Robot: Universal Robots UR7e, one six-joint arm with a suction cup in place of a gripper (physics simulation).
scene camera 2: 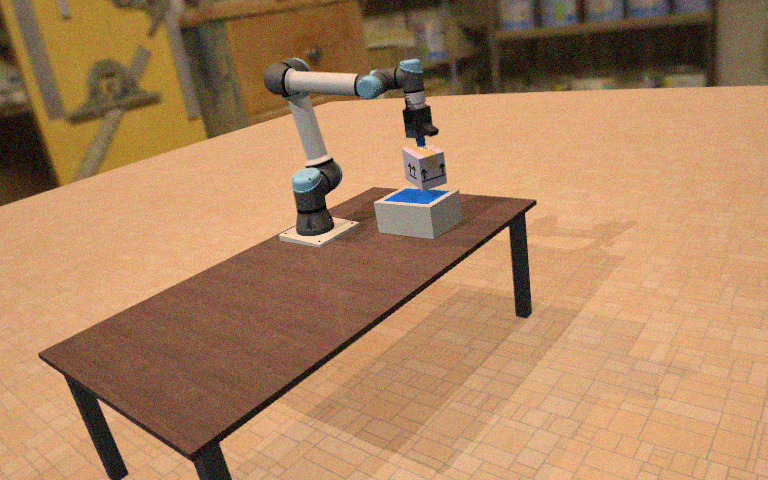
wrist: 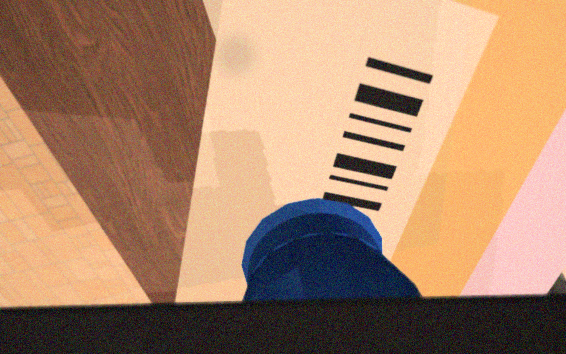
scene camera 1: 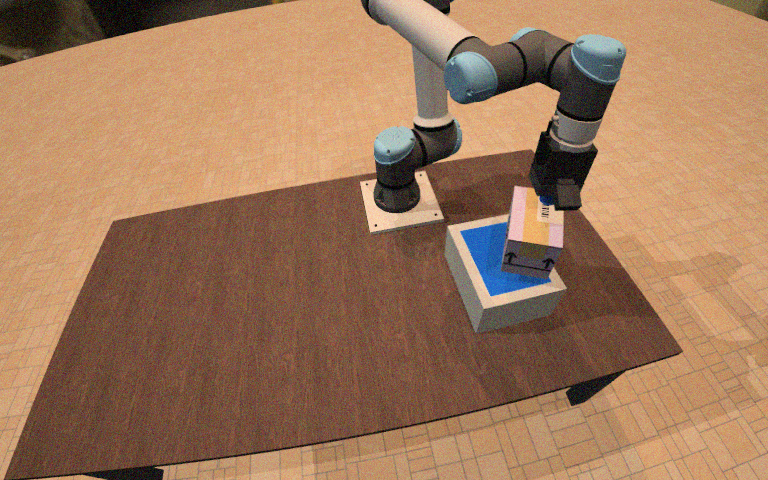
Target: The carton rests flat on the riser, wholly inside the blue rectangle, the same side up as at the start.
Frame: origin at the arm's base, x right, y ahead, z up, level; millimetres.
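Where they show: hand at its tool point: (scene camera 2: 421, 148) (wrist: 311, 229) (scene camera 1: 546, 203); arm's base at its link origin: (scene camera 2: 315, 228) (scene camera 1: 396, 196).
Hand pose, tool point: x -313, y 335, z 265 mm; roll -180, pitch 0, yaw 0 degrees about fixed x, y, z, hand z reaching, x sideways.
Observation:
Things, the pixels of their top centre, and the offset from my tool point. Level surfaces: height alone.
- carton at its top centre: (wrist: 451, 156) (scene camera 1: 540, 207) (scene camera 2: 421, 146) dx +24, dy +29, dz +16 mm
- riser at its top centre: (scene camera 1: 503, 255) (scene camera 2: 416, 195) dx +57, dy -1, dz -166 mm
- blue rectangle at its top centre: (scene camera 1: 503, 255) (scene camera 2: 416, 195) dx +57, dy -1, dz -166 mm
- brown table at its surface level: dz -286 mm
The carton (scene camera 1: 519, 229) (scene camera 2: 433, 173) (wrist: 535, 215) is pink with an orange tape band, a barcode label and black arrows pointing up on its sides. It hangs in the air above the riser (scene camera 1: 518, 314) (scene camera 2: 404, 220), with a gap beneath it in the second scene view. It looks slightly tilted and is turned relative to the riser's edges. The blue rectangle (scene camera 1: 481, 254) (scene camera 2: 416, 196) on the riser's top is partly hidden by the carton in the first scene view. My gripper (scene camera 1: 545, 200) (scene camera 2: 420, 142) (wrist: 315, 240), a blue suction cup, is on the carton's top, beside the barcode, and holds it.
The riser stands on the brown table (scene camera 1: 254, 316) (scene camera 2: 254, 316), near its right end in the first scene view. The arm's base plate (scene camera 1: 404, 222) (scene camera 2: 339, 229) is beside the riser. The table's edge lies beyond the carton in the wrist view.

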